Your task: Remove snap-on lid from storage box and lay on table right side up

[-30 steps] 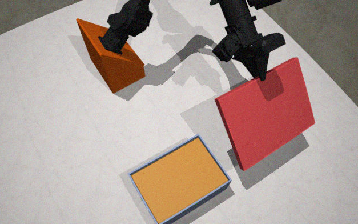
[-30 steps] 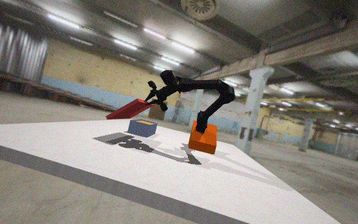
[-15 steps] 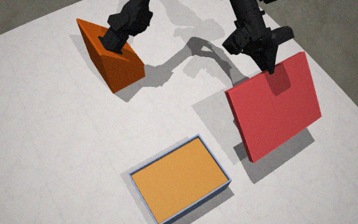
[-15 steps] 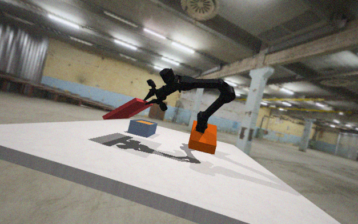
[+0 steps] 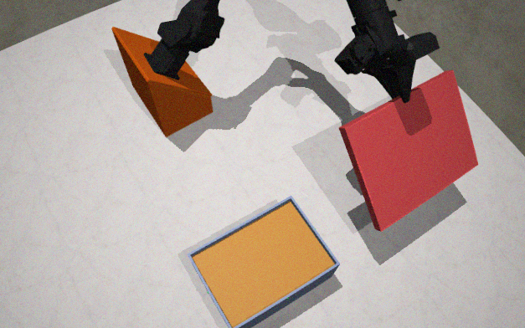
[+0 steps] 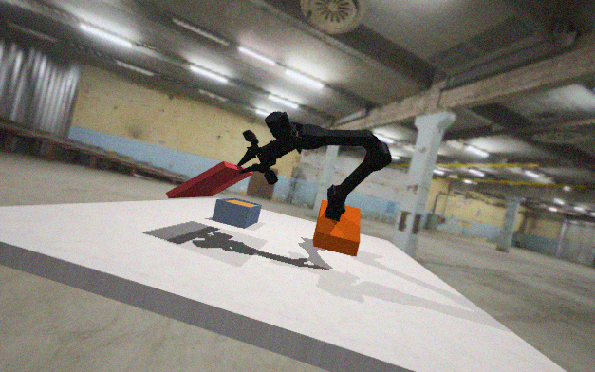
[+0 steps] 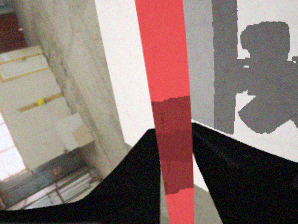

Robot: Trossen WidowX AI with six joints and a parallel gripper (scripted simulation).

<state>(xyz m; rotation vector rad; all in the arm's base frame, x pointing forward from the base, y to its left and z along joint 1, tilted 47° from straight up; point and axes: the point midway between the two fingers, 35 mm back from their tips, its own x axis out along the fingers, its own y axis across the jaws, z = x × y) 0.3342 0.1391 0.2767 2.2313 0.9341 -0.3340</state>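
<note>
Right now the red lid is 70 mm ahead of my gripper tip and 50 mm below it. From my gripper tip the other things lie so: storage box 310 mm to the right, 190 mm below, 80 mm ahead.
</note>
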